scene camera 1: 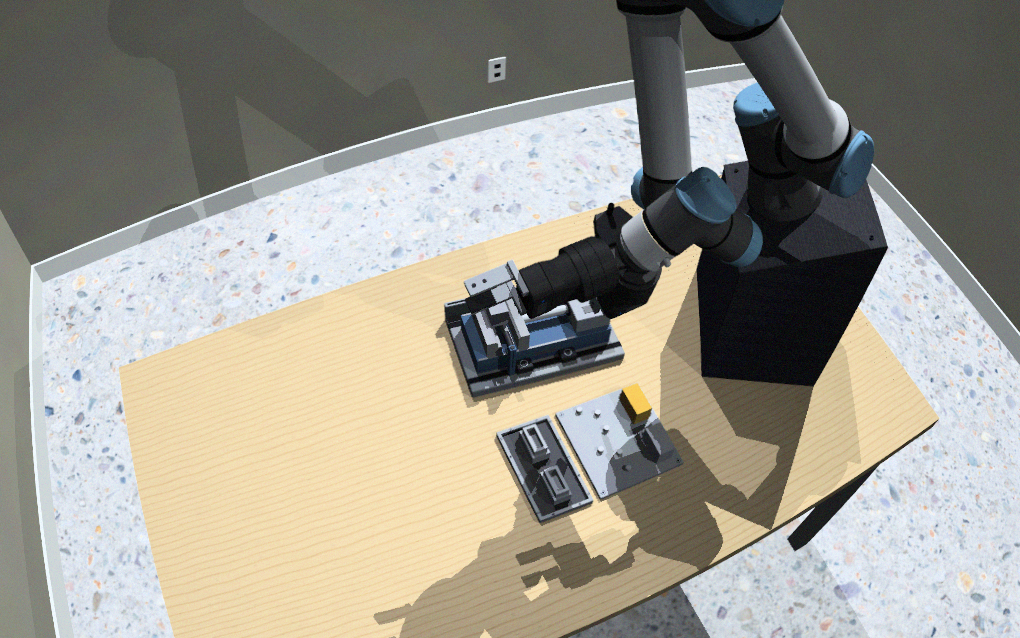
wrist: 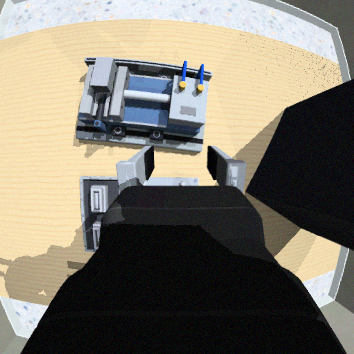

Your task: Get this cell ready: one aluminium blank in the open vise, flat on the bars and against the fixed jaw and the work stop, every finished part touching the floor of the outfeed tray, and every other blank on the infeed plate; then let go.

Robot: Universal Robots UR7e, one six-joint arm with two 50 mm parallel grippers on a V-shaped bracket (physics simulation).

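Places are measured from the arm's base along level axes (x ahead, y left, z up), in centimetres.
Pixels of known places: hand, its tool point: (wrist: 180,160); arm's base, origin of its link: (scene camera 1: 785,192).
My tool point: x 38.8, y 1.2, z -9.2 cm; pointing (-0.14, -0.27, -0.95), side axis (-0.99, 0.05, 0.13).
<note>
For each thing: its top centre in the pictures, then the offset to it from my tool point.
- vise, centre of its top: (scene camera 1: 536,306) (wrist: 139,88) dx +4.6, dy -14.5, dz -16.1 cm
- light grey block, centre of its top: (scene camera 1: 494,300) (wrist: 101,70) dx +11.5, dy -17.7, dz -14.5 cm
- blue post, centre of its top: (scene camera 1: 512,347) (wrist: 96,122) dx +12.7, dy -8.3, dz -16.3 cm
- dark block, centre of its top: (scene camera 1: 660,438) dx -3.6, dy +17.3, dz -21.7 cm
- infeed plate, centre of its top: (scene camera 1: 620,438) dx +1.2, dy +12.4, dz -25.2 cm
- yellow block, centre of its top: (scene camera 1: 637,398) dx -4.2, dy +8.2, dz -21.7 cm
My gripper (scene camera 1: 470,294) (wrist: 181,161) is open and empty. In the scene view it overlaps the vise's left end; in the wrist view its fingertips show off the vise's near side. The vise (scene camera 1: 552,331) (wrist: 147,120) has a gap between its jaws. A light grey block (wrist: 103,74) sits high at the jaws' far end, away from the blue post (scene camera 1: 511,359) (wrist: 98,123) at the near side; its seating is hidden. Two grey finished parts (scene camera 1: 534,442) (scene camera 1: 555,483) are in the dark outfeed tray (scene camera 1: 519,481). A dark block (scene camera 1: 648,445) is in shadow on the infeed plate (scene camera 1: 582,436).
A yellow block (scene camera 1: 636,404) stands at the infeed plate's back right corner. The black robot pedestal (scene camera 1: 759,315) rises right of the vise. Two blue handles (wrist: 184,72) (wrist: 202,75) stick up from the vise's right end. The outfeed tray adjoins the infeed plate's left side.
</note>
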